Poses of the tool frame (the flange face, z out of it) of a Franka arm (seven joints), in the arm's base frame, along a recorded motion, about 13 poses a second.
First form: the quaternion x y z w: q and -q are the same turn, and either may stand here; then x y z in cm.
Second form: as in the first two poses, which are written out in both.
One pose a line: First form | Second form
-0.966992, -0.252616, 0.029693, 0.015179, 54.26, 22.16, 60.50 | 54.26, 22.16, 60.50, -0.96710, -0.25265, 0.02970, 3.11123
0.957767, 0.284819, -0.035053, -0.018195, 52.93, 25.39, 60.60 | 52.93, 25.39, 60.60, -0.95793, -0.28487, 0.03506, 3.10520
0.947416, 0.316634, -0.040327, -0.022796, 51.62, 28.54, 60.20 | 51.62, 28.54, 60.20, -0.94766, -0.31672, 0.04034, 3.09600
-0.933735, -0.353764, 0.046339, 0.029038, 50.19, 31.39, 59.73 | 50.19, 31.39, 59.73, -0.93413, -0.35391, 0.04636, 3.08351
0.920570, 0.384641, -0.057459, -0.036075, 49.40, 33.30, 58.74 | 49.40, 33.30, 58.74, -0.92117, -0.38489, 0.05750, 3.06943
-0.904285, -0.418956, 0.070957, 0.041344, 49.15, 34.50, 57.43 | 49.15, 34.50, 57.43, -0.90506, -0.41931, 0.07102, 3.05888
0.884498, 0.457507, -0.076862, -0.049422, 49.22, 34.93, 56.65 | 49.22, 34.93, 56.65, -0.88558, -0.45807, 0.07696, 3.04271
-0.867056, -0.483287, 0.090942, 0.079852, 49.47, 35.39, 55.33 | 49.47, 35.39, 55.33, -0.86983, -0.48484, 0.09123, 2.98172
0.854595, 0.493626, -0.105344, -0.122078, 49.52, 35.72, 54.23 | 49.52, 35.72, 54.23, -0.86104, -0.49735, 0.10614, 2.89683
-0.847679, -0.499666, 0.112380, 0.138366, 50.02, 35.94, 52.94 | 50.02, 35.94, 52.94, -0.85591, -0.50452, 0.11347, 2.86397
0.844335, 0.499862, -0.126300, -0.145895, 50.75, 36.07, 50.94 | 50.75, 36.07, 50.94, -0.85347, -0.50527, 0.12767, 2.84876
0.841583, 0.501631, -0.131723, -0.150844, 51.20, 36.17, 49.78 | 51.20, 36.17, 49.78, -0.85132, -0.50744, 0.13325, 2.83875
